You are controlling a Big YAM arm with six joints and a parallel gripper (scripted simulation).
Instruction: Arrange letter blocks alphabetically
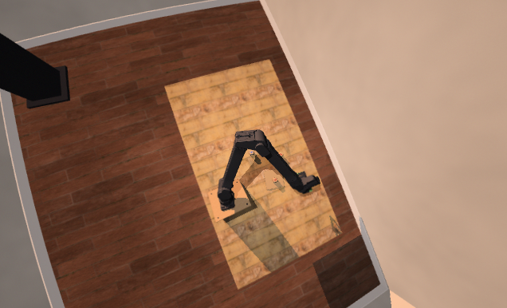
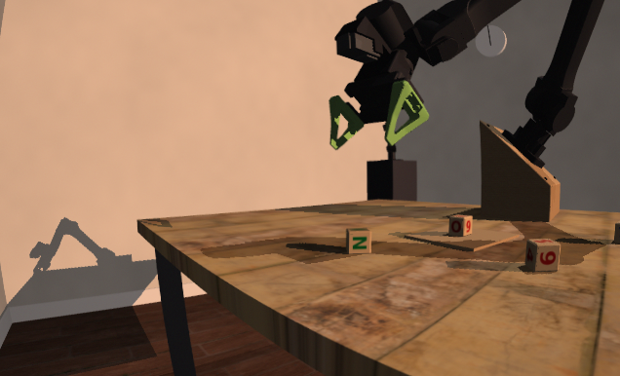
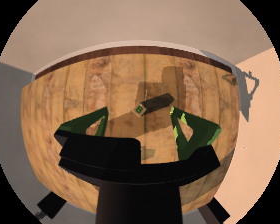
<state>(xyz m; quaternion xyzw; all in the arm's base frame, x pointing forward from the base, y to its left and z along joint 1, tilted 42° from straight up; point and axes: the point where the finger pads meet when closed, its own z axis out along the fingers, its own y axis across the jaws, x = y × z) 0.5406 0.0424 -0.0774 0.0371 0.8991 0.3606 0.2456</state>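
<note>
Now: the block 1 cm ahead of my hand and 13 cm below it. From my hand the other things lie so: thin brown mat 17 cm behind, 6 cm to the left, 14 cm below.
</note>
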